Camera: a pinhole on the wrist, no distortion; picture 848 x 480 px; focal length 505.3 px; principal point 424.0 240.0 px. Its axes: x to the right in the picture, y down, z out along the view. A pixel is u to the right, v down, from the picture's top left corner.
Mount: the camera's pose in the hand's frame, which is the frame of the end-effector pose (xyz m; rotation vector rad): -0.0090 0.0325 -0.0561 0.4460 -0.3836 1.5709
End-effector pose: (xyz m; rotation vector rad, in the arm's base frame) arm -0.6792 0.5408 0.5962 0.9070 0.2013 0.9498
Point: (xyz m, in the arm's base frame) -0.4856 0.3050 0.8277
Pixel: 660 266
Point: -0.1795 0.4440 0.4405
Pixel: 130 69
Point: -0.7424 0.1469 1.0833
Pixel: outside the picture
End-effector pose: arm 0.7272 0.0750 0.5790 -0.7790 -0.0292 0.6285
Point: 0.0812 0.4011 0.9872
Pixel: outside the picture
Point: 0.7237 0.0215 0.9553
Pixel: 278 391
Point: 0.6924 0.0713 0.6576
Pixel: 430 403
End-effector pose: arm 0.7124 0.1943 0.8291 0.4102 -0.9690 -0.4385
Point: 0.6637 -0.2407 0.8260
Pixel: outside the picture
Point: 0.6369 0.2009 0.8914
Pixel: 682 214
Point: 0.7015 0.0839 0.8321
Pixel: 169 35
